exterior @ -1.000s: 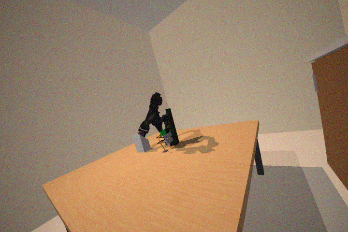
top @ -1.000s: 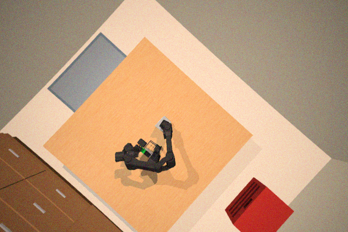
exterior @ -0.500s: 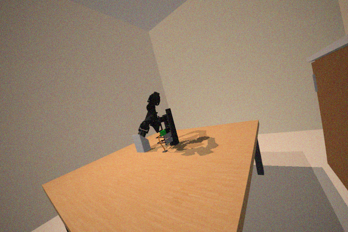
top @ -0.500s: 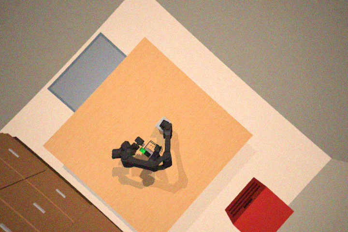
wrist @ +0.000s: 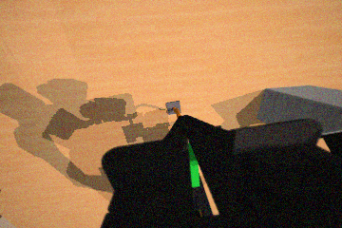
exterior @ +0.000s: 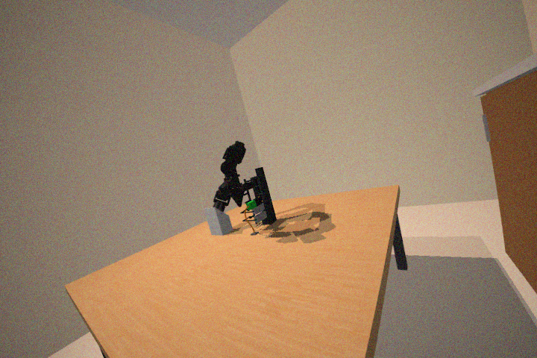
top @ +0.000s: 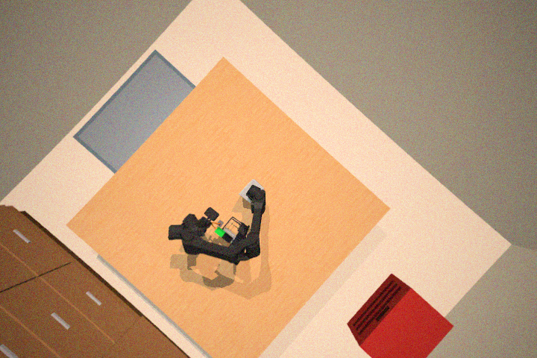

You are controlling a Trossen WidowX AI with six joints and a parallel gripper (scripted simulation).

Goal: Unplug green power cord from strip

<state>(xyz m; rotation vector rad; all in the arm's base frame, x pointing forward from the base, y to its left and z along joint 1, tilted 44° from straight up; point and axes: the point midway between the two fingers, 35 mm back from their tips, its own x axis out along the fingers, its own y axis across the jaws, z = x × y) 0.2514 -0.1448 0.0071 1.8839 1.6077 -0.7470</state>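
My gripper tip is 10 cm to the right of the green plug and 1 cm above it.
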